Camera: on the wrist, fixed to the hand. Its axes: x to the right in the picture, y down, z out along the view.
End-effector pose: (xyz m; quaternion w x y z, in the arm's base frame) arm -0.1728 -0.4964 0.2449 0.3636 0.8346 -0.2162 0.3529
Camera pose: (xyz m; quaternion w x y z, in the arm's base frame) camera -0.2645 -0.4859 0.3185 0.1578 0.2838 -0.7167 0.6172
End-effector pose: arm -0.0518 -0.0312 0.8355 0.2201 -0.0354 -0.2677 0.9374
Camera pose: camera -0.0635 -0.0567 0.7208 0.4693 0.4217 0.2508 -0.7342
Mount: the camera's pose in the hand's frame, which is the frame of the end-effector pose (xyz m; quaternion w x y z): -0.0064 0.0833 -0.0834 0.6670 -0.1480 0.1885 0.7055
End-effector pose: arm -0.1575 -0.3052 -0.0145 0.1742 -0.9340 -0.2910 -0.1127
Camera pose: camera -0.1232 -0.4052 0.0381 0.1123 -0.8328 0.5143 -0.1714
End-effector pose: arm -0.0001 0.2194 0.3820 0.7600 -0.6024 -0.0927 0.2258
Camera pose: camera 0.0094 0.1580 0.2816 0.2759 -0.6222 0.4730 0.5595
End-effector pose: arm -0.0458 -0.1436 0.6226 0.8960 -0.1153 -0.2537 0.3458
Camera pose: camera -0.0520 -0.0894 0.5179 0.3844 -0.4537 0.0298 0.8035
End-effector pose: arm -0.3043 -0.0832 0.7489 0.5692 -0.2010 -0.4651 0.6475
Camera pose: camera -0.2825 -0.0512 0.6374 0.0192 0.6685 0.1570 -0.7267
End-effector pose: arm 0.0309 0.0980 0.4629 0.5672 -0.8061 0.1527 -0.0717
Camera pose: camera -0.0130 -0.0002 0.4141 0.2808 -0.5004 0.7881 0.2230
